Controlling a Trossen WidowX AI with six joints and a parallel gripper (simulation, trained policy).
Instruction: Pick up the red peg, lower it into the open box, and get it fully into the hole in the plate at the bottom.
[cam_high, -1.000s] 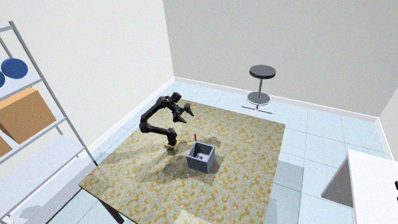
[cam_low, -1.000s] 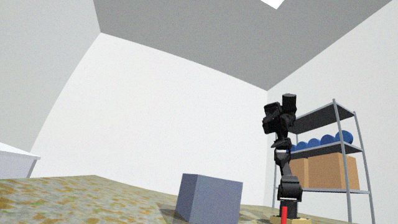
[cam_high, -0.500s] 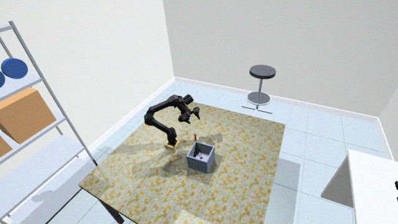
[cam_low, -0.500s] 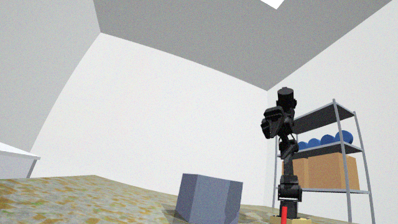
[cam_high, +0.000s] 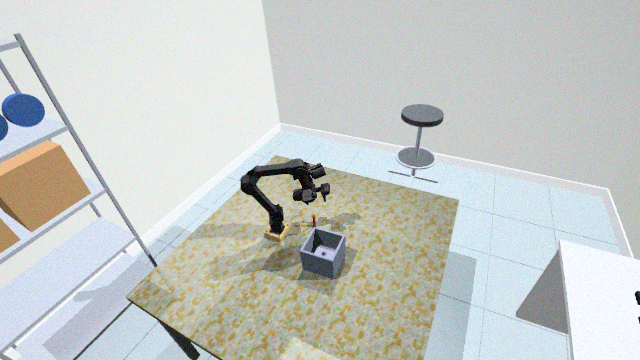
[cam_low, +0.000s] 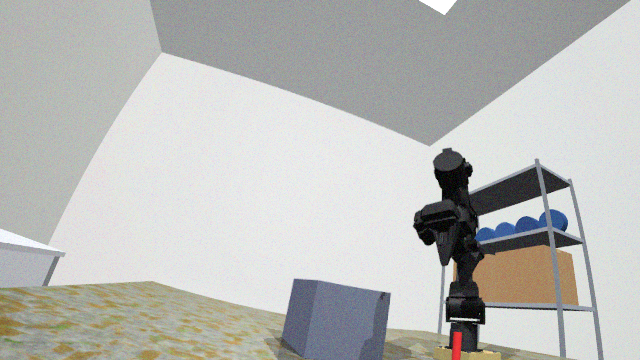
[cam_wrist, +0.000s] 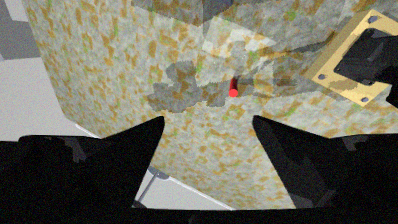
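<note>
The red peg is 130 mm below my gripper tip and 20 mm behind it. From my gripper tip the other things lie so: plate (210 mm to the right, 130 mm below, 120 mm ahead).
</note>
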